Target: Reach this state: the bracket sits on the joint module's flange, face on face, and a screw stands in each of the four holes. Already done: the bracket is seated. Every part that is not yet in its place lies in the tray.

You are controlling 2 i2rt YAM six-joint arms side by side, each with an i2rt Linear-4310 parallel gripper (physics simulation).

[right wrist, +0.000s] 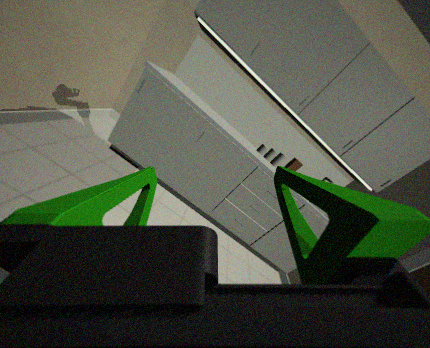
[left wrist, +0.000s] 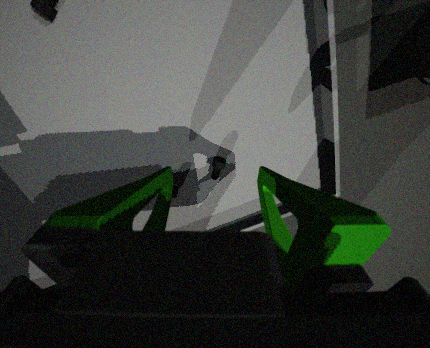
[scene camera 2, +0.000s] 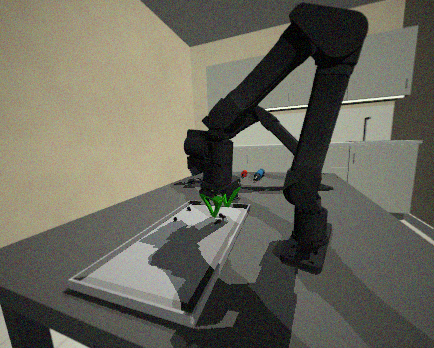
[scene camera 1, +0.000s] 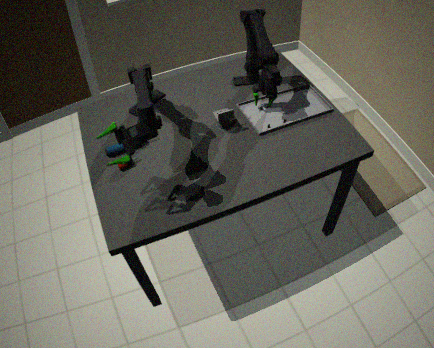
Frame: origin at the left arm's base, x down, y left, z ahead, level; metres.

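Seen in the pictures: left gripper, fingertip midpoint: [left wrist: 215, 173] [scene camera 2: 220, 211] [scene camera 1: 262, 105]; right gripper, fingertip midpoint: [right wrist: 215, 173] [scene camera 1: 101, 151]; left arm's base at its link origin: [scene camera 2: 309, 241] [scene camera 1: 252, 80].
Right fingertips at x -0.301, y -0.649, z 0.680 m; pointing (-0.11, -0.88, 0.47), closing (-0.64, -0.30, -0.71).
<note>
Offsets run from my right fingertips to a thing's top centre. Level surfaces: height alone.
The grey bracket [scene camera 1: 223, 114] sits on the dark joint module {dz -0.360, dx +0.238, dy +0.449 m} [scene camera 1: 229, 123], left of the tray in scene camera 1; its holes are too small to make out. The tray {dz -0.436, dx +0.285, dy +0.762 m} [scene camera 1: 296, 122] [scene camera 2: 130, 305] [left wrist: 335, 125] holds small black screws. One screw {dz -0.446, dx +0.287, dy +0.641 m} [left wrist: 217, 167] shows between my left fingertips in the left wrist view, below them; a dark shape by one fingertip looks like another. Two more screws, one {dz -0.320, dx +0.287, dy +0.646 m} [scene camera 1: 268, 125] {dz -0.340, dx +0.287, dy +0.725 m} [scene camera 2: 175, 219] and another [scene camera 1: 285, 120] [scene camera 2: 189, 209], lie apart. My left gripper [scene camera 1: 263, 104] [scene camera 2: 221, 210] [left wrist: 215, 173] is partly open, empty, low over the tray. My right gripper [scene camera 1: 105, 149] [right wrist: 215, 173] is open and empty, far from the tray.
A blue cylindrical object {dz -0.302, dx +0.260, dy +0.036 m} [scene camera 1: 115, 149] [scene camera 2: 259, 174] and a red one {dz -0.202, dx +0.267, dy +0.029 m} [scene camera 1: 123, 166] [scene camera 2: 244, 173] lie by my right gripper at the left of scene camera 1. The table {dx +0.301 m} [scene camera 1: 300, 165] carries both arms. Arm shadows darken the tray floor.
</note>
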